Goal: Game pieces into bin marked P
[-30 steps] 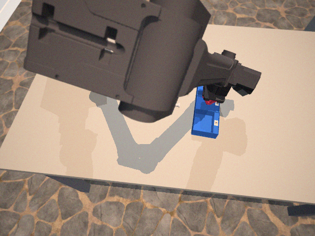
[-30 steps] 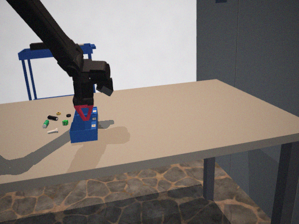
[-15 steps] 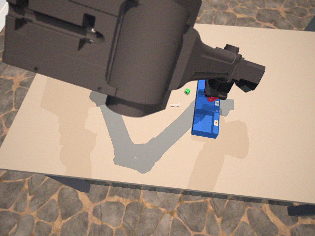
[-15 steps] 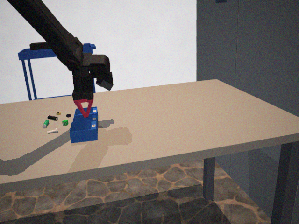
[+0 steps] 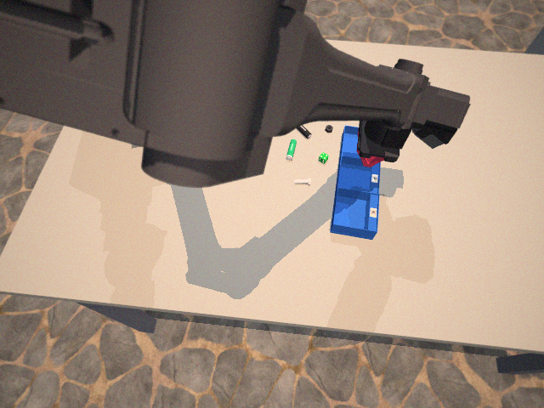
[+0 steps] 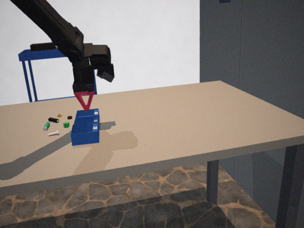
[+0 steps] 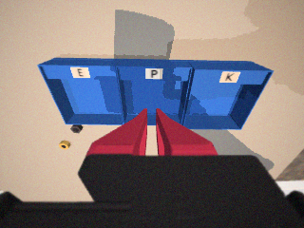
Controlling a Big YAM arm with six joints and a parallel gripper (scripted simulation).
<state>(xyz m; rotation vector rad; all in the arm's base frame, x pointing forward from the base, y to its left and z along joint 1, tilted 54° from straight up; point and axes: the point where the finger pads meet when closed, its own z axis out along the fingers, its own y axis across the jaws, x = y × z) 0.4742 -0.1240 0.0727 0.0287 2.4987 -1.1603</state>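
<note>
Now: the blue bin 60 mm below my hand and 10 mm behind it. The rest, counted from my hand: black nut 140 mm to the left, 80 mm below, 50 mm behind; then bolt 120 mm behind, 70 mm below; then green die 70 mm below, 70 mm behind, 60 mm to the left.
</note>
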